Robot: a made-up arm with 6 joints. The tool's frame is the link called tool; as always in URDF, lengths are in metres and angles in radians. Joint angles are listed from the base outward.
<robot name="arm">
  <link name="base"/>
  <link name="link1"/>
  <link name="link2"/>
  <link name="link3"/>
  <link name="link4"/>
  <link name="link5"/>
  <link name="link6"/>
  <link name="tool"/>
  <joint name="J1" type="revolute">
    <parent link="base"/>
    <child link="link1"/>
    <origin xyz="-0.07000 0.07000 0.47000" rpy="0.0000 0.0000 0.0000"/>
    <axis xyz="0 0 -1"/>
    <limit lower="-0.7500" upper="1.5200"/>
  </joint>
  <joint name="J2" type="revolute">
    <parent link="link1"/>
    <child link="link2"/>
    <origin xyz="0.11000 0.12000 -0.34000" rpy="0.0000 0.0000 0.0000"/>
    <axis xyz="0 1 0"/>
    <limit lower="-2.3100" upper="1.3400"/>
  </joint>
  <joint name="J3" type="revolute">
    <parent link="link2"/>
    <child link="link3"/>
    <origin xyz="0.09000 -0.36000 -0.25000" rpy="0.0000 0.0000 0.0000"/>
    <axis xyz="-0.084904 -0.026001 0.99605"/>
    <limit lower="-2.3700" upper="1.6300"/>
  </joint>
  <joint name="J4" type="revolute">
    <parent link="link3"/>
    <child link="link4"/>
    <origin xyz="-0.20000 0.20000 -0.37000" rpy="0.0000 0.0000 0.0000"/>
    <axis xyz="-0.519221 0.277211 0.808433"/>
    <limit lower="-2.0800" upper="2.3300"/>
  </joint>
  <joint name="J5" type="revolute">
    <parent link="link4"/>
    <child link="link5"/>
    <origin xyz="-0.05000 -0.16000 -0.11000" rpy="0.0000 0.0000 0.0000"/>
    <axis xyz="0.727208 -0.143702 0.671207"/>
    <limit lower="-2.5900" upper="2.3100"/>
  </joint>
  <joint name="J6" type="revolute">
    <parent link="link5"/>
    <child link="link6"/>
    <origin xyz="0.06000 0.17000 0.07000" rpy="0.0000 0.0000 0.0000"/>
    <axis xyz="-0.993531 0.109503 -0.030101"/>
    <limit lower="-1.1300" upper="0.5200"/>
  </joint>
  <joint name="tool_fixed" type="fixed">
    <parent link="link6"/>
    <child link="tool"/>
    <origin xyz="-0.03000 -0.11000 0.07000" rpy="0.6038 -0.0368 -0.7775"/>
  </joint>
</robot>
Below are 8 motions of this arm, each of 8 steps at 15 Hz.
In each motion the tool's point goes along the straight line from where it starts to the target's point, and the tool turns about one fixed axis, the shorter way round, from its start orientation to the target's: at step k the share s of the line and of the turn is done. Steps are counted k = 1, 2, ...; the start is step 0. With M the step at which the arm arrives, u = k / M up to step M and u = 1 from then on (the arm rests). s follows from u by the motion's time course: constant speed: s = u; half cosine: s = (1 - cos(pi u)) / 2; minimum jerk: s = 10 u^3 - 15 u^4 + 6 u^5.
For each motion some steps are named. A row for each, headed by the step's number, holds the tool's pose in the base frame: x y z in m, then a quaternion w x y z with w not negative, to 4 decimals.
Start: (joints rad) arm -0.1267 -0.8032 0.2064 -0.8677 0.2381 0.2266
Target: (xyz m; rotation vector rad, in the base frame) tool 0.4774 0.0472 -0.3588 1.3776 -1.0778 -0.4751
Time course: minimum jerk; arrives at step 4
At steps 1, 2, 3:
1: 0.3543 -0.0499 -0.4592 0.5984 0.6248 -0.4414 -0.2381
2: 0.4087 -0.0069 -0.4148 0.6067 0.6133 -0.4533 -0.2241
3: 0.4632 0.0360 -0.3704 0.6147 0.6015 -0.4651 -0.2100

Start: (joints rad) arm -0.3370 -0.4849 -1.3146 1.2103 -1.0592 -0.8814
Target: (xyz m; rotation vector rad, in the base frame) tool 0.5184 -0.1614 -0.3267 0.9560 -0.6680 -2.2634
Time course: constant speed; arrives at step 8
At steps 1, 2, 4, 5, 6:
1: 0.4936 0.1131 -0.3689 0.7043 0.2279 -0.2938 -0.6047
2: 0.4972 0.0739 -0.3629 0.6543 0.2510 -0.2920 -0.6508
4: 0.5043 -0.0046 -0.3508 0.5444 0.2933 -0.2841 -0.7328
5: 0.5078 -0.0438 -0.3448 0.4851 0.3122 -0.2779 -0.7681
6: 0.5113 -0.0830 -0.3388 0.4232 0.3295 -0.2702 -0.7995

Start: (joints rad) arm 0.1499 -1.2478 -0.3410 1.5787 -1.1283 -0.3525
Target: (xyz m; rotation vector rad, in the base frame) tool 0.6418 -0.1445 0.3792 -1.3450 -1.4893 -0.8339
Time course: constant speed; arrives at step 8
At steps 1, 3, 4, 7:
1: 0.6621 -0.0944 0.0334 0.5791 -0.2827 -0.7212 -0.2542
3: 0.6563 -0.1087 0.1322 0.5524 -0.3627 -0.6957 -0.2817
4: 0.6534 -0.1159 0.1816 0.5372 -0.4016 -0.6807 -0.2946
7: 0.6447 -0.1373 0.3298 0.4850 -0.5128 -0.6271 -0.3294

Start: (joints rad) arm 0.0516 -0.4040 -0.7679 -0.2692 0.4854 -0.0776
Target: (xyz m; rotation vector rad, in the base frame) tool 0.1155 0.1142 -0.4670 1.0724 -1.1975 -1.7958
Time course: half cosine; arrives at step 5
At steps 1, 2, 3, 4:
1: 0.2064 0.0767 -0.4441 0.5074 0.5652 -0.4155 -0.5005
2: 0.1813 0.0871 -0.4505 0.4699 0.5282 -0.4327 -0.5595
3: 0.1502 0.0999 -0.4583 0.4192 0.4776 -0.4500 -0.6274
4: 0.1251 0.1102 -0.4646 0.3751 0.4332 -0.4607 -0.6777

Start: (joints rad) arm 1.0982 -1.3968 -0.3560 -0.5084 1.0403 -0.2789
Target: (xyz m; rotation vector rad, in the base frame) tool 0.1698 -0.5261 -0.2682 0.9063 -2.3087 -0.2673
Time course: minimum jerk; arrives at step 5
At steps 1, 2, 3, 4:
1: 0.1964 -0.6132 -0.1770 0.4145 0.3687 -0.8233 0.1199
2: 0.1890 -0.5892 -0.2021 0.3902 0.3643 -0.8435 0.0591
3: 0.1787 -0.5555 -0.2375 0.3530 0.3551 -0.8652 -0.0270
4: 0.1714 -0.5315 -0.2626 0.3245 0.3466 -0.8757 -0.0880

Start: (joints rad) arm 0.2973 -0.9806 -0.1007 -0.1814 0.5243 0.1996
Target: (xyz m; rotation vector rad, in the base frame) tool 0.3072 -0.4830 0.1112 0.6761 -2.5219 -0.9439
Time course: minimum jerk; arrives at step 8
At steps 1, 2, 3, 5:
1: 0.3454 -0.2203 -0.3237 0.6517 0.4246 -0.6036 -0.1750
2: 0.3420 -0.2437 -0.2851 0.6175 0.4138 -0.6405 -0.1929
3: 0.3353 -0.2895 -0.2092 0.5451 0.3890 -0.7074 -0.2262
5: 0.3179 -0.4095 -0.0104 0.3282 0.3038 -0.8425 -0.3002

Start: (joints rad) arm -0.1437 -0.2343 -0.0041 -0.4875 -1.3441 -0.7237
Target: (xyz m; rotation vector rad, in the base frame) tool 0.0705 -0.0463 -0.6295 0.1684 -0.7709 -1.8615
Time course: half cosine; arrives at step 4
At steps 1, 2, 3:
1: 0.1077 -0.0534 -0.6372 0.5233 0.2243 -0.3652 -0.7365
2: 0.0923 -0.0505 -0.6340 0.5283 0.1611 -0.3489 -0.7571
3: 0.0769 -0.0475 -0.6308 0.5308 0.0972 -0.3310 -0.7741

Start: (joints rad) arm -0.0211 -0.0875 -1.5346 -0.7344 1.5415 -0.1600
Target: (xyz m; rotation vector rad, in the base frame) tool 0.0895 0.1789 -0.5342 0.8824 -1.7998 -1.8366
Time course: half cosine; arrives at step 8
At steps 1, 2, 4, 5, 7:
1: 0.2282 0.2321 -0.5353 0.2966 0.5712 -0.7027 -0.3034
2: 0.2126 0.2261 -0.5352 0.2896 0.5476 -0.7036 -0.3482
4: 0.1616 0.2065 -0.5348 0.2616 0.4610 -0.6938 -0.4875
5: 0.1340 0.1960 -0.5346 0.2434 0.4086 -0.6805 -0.5574
7: 0.0950 0.1810 -0.5342 0.2143 0.3290 -0.6521 -0.6485

